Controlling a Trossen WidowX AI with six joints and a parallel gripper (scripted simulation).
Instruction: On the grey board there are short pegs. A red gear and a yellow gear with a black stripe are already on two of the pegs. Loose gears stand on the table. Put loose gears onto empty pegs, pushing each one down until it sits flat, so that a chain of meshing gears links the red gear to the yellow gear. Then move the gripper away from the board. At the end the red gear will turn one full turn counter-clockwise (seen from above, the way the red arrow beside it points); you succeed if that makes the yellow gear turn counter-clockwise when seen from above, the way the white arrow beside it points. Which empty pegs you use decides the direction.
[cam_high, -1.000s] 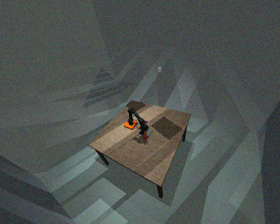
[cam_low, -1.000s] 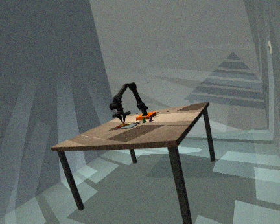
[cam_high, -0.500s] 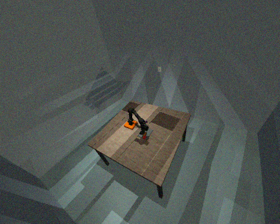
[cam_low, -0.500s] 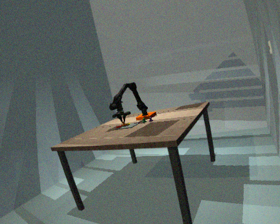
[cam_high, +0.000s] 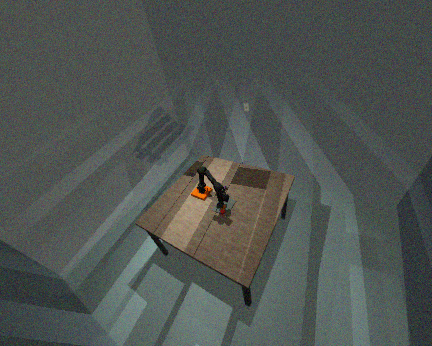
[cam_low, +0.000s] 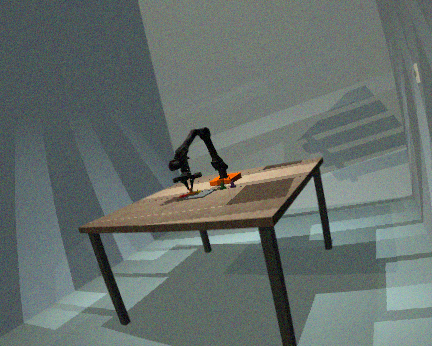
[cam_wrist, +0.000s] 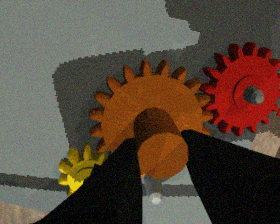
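The orange gear is 1 cm below my gripper tip. Round my gripper tip: yellow gear 4 cm behind, 3 cm to the left, 2 cm below; then green gear 20 cm to the left, 7 cm behind, 2 cm below; then red gear 5 cm to the right, 2 cm below, 2 cm ahead.
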